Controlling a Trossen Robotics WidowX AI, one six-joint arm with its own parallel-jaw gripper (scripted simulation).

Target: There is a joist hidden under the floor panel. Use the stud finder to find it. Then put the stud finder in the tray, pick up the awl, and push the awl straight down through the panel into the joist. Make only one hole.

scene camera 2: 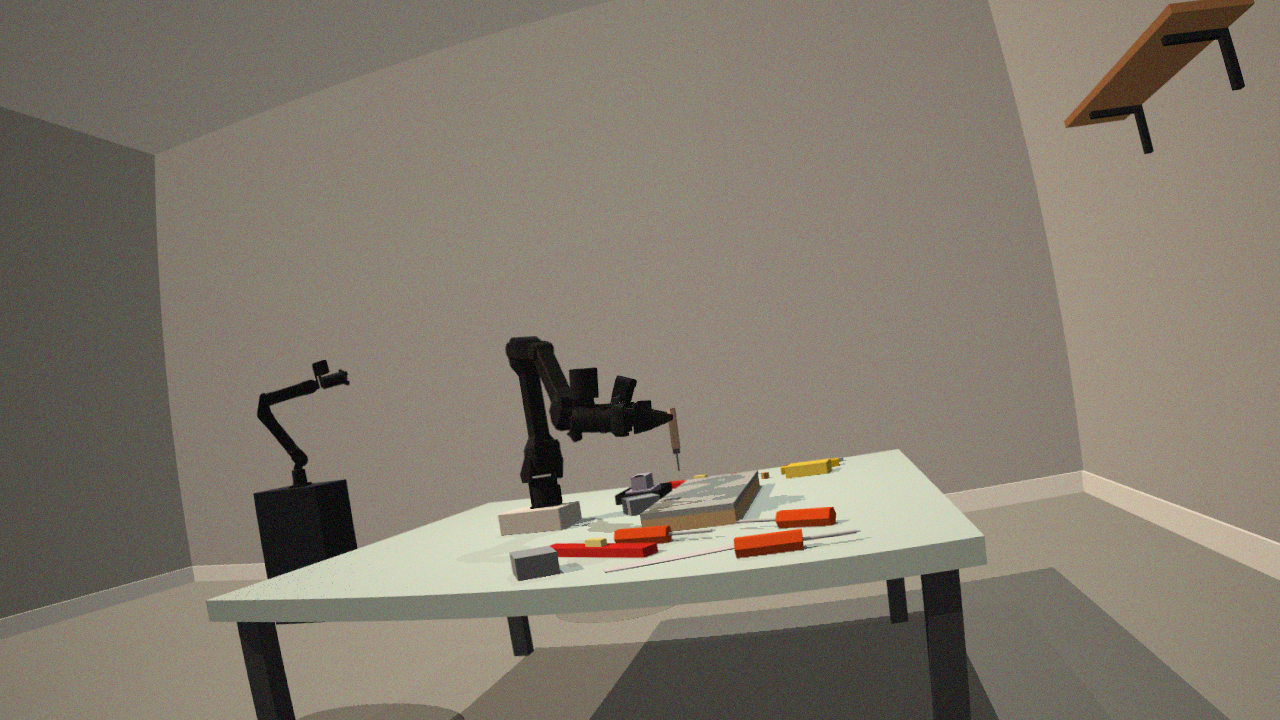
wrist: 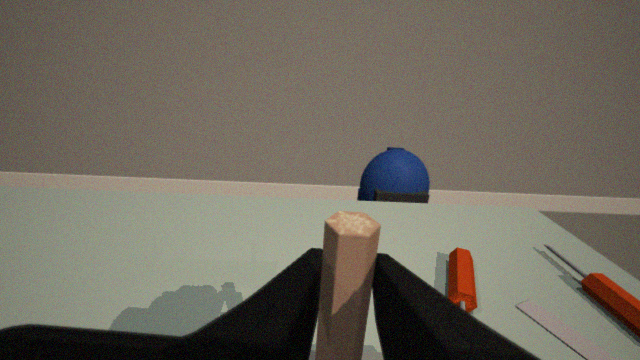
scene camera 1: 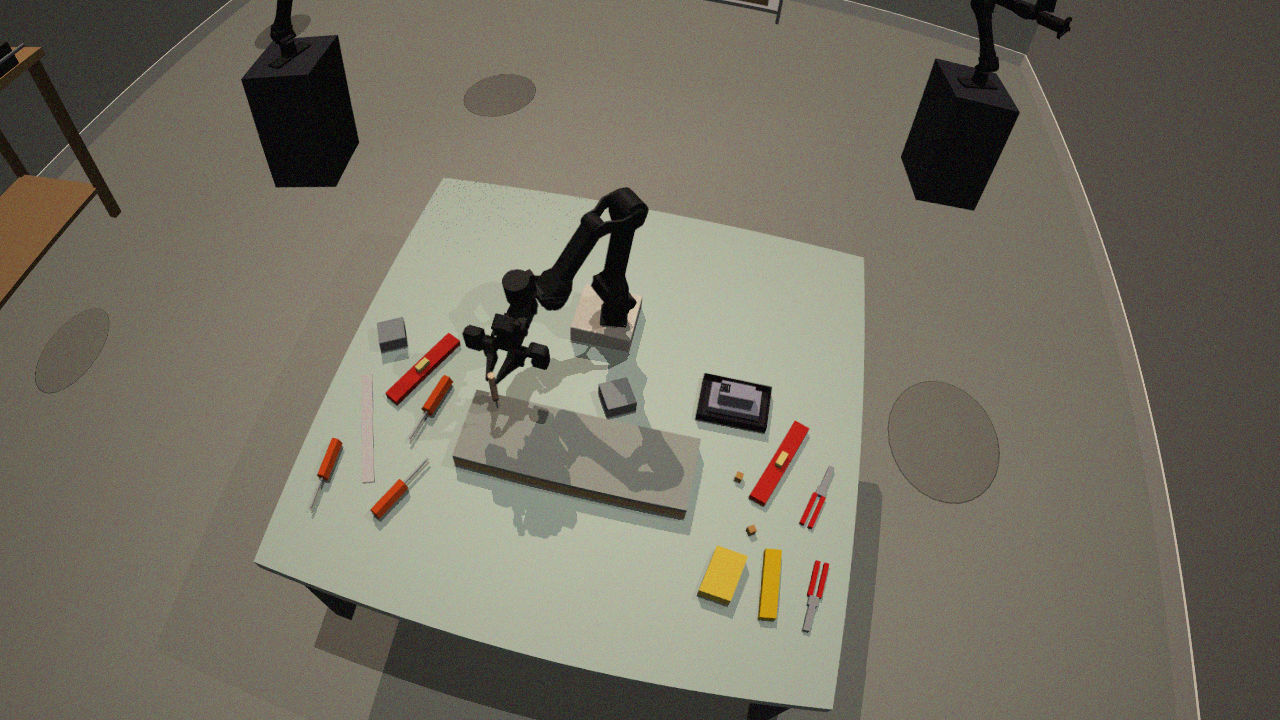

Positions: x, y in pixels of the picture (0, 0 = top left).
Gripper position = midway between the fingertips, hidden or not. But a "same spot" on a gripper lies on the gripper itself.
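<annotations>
My gripper is visible in scene camera 2 (674, 416). The wrist view shows my gripper as well, and so does scene camera 1; on my gripper, (wrist: 284, 311) and (scene camera 1: 504, 362) are the same spot.
</annotations>
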